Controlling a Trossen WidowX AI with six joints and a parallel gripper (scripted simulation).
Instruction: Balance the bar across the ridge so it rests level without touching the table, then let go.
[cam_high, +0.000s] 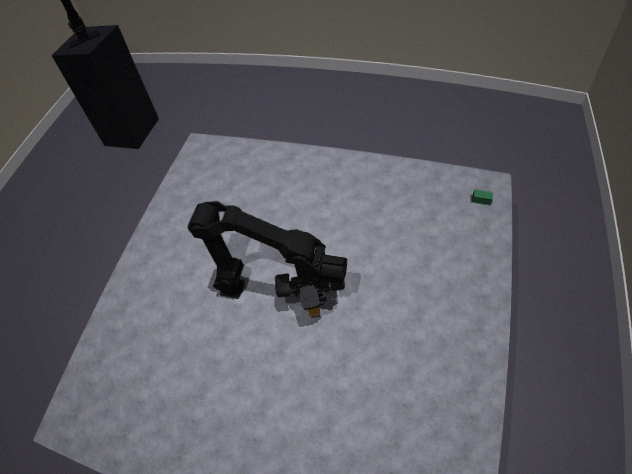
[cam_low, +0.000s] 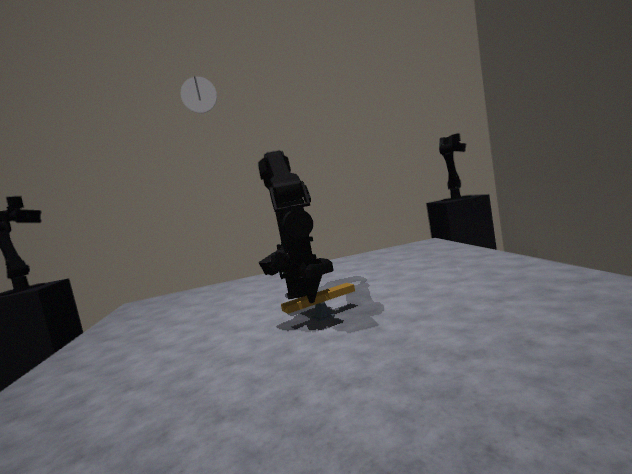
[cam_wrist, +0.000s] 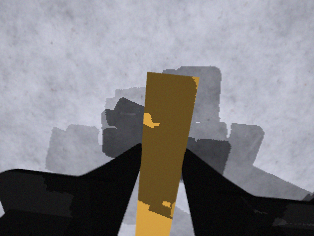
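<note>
Now: gripper tip 30 mm to the right of the yellow bar and 10 mm past it. Round my gripper tip: green block 490 mm to the left, 480 mm ahead, 30 mm below.
</note>
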